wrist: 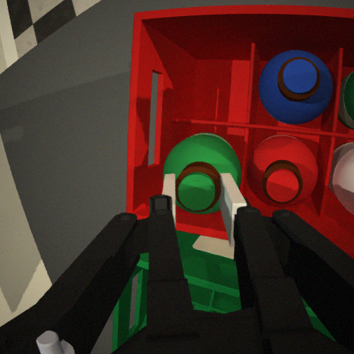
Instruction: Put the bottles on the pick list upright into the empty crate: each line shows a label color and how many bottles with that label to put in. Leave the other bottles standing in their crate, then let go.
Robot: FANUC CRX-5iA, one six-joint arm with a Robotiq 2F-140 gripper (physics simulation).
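My gripper (197, 189) is shut on the neck of a green bottle (202, 150), with one pale pad on each side of its brown collar and green cap. The green bottle looks upright and somewhat raised, over the lower left compartment of the red crate (131, 120). A red bottle (285, 150) stands in the compartment to its right. A blue bottle (272, 100) stands above the red one. Parts of a dark green bottle (350, 97) and a white bottle (345, 170) show at the right edge. The pick list does not show.
Part of a green crate (142, 265) shows below the red crate, mostly hidden by the gripper. A pale patch (212, 246) lies between the fingers' lower parts. A grey surface (75, 150) is on the left, with a checkered area (50, 20) at the upper left.
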